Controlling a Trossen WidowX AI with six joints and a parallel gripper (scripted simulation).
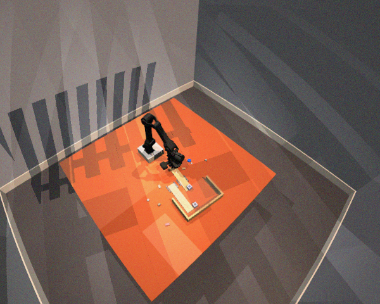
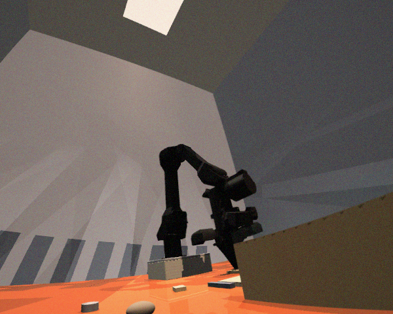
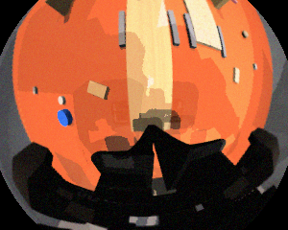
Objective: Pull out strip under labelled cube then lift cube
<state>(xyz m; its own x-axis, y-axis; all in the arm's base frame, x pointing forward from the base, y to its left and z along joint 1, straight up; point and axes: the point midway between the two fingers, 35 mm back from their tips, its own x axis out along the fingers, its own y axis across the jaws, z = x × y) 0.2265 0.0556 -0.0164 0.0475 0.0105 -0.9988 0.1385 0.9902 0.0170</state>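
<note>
Right now the strip is 11 cm ahead of my gripper tip and 2 cm to the right of it. Also, from my gripper tip: pink piece 33 cm ahead, 33 cm to the right; blue piece 4 cm ahead, 15 cm to the left.
</note>
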